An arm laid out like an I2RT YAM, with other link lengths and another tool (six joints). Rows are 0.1 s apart.
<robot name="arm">
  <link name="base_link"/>
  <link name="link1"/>
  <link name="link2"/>
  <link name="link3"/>
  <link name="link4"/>
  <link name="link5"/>
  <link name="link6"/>
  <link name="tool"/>
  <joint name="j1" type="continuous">
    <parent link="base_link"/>
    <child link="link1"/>
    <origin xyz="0 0 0.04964" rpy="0 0 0"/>
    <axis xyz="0 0 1"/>
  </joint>
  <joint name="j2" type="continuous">
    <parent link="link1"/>
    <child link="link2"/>
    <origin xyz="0.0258 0.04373 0.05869" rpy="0 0 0"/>
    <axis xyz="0 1 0"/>
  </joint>
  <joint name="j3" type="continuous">
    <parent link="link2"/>
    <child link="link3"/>
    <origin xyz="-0.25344 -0.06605 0" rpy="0 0 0"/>
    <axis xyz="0 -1 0"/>
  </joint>
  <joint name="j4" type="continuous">
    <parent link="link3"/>
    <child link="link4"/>
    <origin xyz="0.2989 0.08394 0.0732" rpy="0 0 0"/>
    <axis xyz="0 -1 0"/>
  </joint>
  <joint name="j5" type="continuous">
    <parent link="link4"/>
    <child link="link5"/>
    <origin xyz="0.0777 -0.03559 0.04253" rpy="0 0 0"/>
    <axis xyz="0 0 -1"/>
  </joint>
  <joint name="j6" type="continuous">
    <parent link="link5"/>
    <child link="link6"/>
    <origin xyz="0.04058 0 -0.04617" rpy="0 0 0"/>
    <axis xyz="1 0 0"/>
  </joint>
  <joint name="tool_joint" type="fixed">
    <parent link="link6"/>
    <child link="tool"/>
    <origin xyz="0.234 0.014 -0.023" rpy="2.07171 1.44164 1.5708"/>
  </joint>
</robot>
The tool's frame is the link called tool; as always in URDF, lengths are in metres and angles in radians. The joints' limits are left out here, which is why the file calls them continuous.
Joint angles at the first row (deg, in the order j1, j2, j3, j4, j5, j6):
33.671 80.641 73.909 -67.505 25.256 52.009
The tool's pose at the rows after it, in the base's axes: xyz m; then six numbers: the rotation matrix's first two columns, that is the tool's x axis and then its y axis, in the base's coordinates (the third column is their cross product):
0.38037, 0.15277, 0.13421, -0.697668, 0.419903, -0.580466, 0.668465, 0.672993, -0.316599
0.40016, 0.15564, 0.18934, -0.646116, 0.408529, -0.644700, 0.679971, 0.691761, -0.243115
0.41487, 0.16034, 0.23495, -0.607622, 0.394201, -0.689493, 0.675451, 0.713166, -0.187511
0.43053, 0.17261, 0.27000, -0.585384, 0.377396, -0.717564, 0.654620, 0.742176, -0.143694
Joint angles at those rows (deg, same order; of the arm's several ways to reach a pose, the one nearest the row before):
33.365 80.641 82.849 -69.385 28.491 49.277
33.366 80.685 90.172 -70.195 30.371 46.436
33.343 81.799 97.231 -70.806 31.223 43.462
33.343 84.531 104.421 -70.784 30.764 40.446

